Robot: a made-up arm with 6 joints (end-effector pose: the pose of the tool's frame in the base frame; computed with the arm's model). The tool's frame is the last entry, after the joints. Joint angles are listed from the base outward.
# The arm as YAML. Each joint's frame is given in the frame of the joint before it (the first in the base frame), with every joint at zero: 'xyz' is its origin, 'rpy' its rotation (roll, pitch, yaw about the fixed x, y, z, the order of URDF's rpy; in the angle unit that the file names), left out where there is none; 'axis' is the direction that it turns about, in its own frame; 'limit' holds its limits. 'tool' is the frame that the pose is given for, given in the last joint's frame.
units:
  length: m
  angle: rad
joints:
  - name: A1
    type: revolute
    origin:
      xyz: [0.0, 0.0, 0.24]
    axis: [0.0, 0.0, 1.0]
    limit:
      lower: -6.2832
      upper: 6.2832
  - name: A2
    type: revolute
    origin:
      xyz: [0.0, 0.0, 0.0]
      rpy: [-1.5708, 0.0, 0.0]
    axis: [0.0, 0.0, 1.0]
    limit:
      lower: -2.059
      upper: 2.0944
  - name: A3
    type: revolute
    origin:
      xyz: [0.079, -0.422, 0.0]
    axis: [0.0, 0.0, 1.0]
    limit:
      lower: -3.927
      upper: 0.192
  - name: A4
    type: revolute
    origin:
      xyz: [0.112, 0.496, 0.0]
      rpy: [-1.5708, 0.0, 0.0]
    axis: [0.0, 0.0, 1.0]
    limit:
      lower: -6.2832
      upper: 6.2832
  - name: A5
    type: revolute
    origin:
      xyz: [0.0, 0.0, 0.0]
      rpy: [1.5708, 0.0, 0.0]
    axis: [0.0, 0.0, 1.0]
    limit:
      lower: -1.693
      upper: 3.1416
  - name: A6
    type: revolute
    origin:
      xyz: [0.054, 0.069, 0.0]
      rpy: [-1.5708, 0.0, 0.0]
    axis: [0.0, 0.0, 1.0]
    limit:
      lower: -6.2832
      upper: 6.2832
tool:
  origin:
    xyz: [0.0, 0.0, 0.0]
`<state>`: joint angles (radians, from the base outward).
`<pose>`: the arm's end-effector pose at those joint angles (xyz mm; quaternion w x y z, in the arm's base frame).
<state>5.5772 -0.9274 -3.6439 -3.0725 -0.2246 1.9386</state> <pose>-637.8 550.0 590.2 0.6584 -0.5553 -0.1147 0.4950</pose>
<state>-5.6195 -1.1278 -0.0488 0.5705 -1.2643 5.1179</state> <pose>146.9 58.6 480.7 0.2356 0.4237 0.0894 0.8700</pose>
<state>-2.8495 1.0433 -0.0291 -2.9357 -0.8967 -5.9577</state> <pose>8.6 -16.1 99.4 0.2526 -0.5724 0.1122 -0.7720</pose>
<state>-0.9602 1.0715 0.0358 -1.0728 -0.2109 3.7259</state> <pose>36.3 51.2 -3.1 0.3075 -0.2511 -0.8368 -0.3770</pose>
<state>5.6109 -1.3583 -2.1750 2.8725 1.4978 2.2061</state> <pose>-590.9 492.4 852.4 0.4973 -0.8053 -0.0355 0.3207</pose>
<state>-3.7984 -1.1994 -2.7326 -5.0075 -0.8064 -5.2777</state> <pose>700.3 -434.6 724.3 0.4489 0.4219 0.3914 0.6837</pose>
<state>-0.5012 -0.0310 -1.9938 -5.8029 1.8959 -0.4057</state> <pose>475.1 -216.8 929.3 0.1704 -0.9725 -0.0440 -0.1526</pose>
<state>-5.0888 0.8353 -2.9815 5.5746 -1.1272 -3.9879</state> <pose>194.4 643.3 872.5 0.9510 -0.1058 -0.2904 -0.0046</pose>
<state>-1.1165 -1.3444 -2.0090 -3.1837 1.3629 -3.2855</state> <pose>-294.7 608.9 926.8 0.4301 -0.6209 0.3412 0.5596</pose>
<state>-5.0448 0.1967 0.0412 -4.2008 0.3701 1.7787</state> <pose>60.1 106.3 51.4 0.1474 0.2347 -0.9585 -0.0663</pose>
